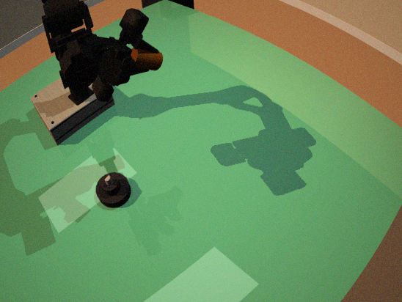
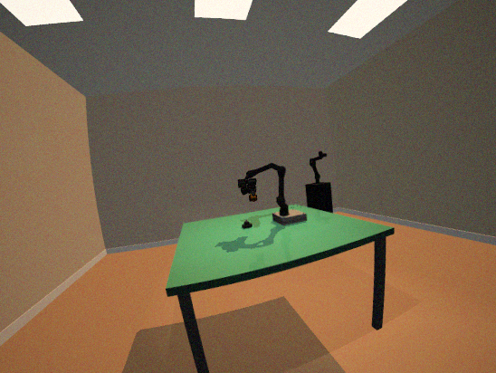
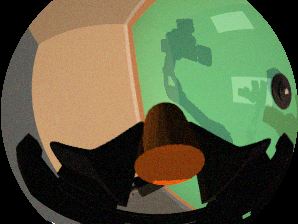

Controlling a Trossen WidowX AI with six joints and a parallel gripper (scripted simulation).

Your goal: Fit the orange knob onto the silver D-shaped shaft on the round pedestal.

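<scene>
Now: gripper tip 30 mm to the left of the orange knob, 20 mm below it and 10 mm past it. The rest, counted from my gripper tip: pedestal 220 mm below, 190 mm to the right, 10 mm ahead.
</scene>
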